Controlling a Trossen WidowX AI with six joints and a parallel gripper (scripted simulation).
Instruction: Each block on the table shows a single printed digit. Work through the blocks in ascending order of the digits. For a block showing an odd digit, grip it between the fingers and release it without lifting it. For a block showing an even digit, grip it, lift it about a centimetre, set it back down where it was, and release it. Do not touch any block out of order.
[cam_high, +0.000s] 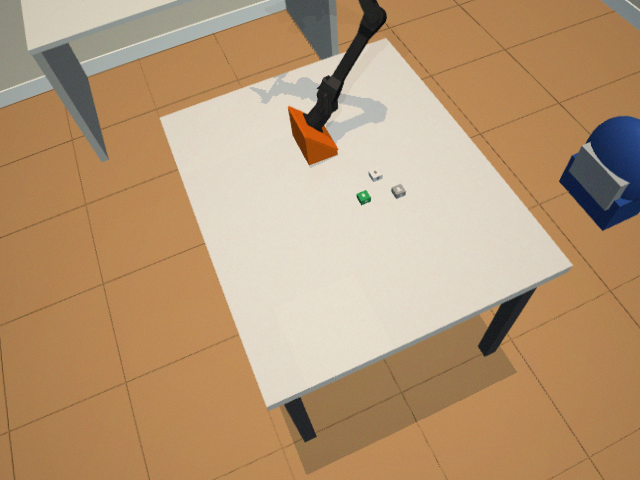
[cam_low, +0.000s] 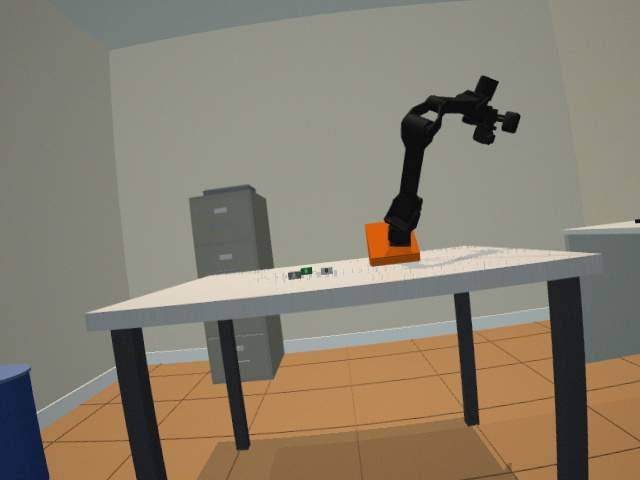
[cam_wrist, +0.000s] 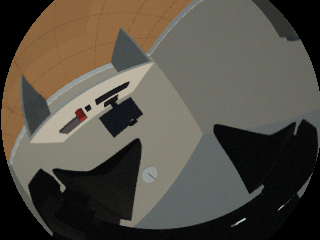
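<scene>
Now: gripper tip 61 cm short of the white block, 27 cm to the right of it and 40 cm above it. From my gripper tip the other things lie so: green block (68 cm ahead, 21 cm to the left, 40 cm below); grey block (69 cm ahead, 32 cm to the left, 40 cm below).
</scene>
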